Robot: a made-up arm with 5 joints.
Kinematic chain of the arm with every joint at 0, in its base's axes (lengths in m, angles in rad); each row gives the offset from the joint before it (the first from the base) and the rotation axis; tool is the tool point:
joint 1: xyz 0 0 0.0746 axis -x
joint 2: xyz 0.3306 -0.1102 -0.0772 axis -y
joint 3: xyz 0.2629 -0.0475 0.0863 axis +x
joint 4: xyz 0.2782 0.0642 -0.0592 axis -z
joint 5: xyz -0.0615 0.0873 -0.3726 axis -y
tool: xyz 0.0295 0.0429 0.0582
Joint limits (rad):
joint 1: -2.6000..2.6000
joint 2: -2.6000..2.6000
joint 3: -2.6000..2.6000
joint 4: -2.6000..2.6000
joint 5: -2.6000..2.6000
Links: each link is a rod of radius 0.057 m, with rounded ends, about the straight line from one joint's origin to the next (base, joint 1, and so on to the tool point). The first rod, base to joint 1, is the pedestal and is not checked.
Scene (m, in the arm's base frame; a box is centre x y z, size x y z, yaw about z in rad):
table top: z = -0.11
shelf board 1: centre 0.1 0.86 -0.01 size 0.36 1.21 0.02 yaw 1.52
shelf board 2: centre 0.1 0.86 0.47 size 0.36 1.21 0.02 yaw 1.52
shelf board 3: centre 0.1 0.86 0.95 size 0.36 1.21 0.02 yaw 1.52
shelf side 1: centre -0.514 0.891 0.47 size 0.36 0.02 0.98 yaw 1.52
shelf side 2: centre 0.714 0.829 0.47 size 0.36 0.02 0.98 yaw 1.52
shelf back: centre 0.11 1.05 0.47 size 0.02 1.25 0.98 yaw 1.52
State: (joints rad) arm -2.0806 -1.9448 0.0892 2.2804 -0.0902
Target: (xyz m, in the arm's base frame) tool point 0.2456 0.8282 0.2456
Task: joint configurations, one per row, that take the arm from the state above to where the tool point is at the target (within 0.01 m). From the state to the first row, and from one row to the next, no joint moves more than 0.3 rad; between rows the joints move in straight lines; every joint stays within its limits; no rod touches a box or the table.
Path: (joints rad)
1: -2.1070 -1.7389 -0.1006 2.2454 -0.0739
2: -2.1334 -1.5330 -0.2904 2.2105 -0.0577
3: -2.1599 -1.3272 -0.4802 2.1755 -0.0414

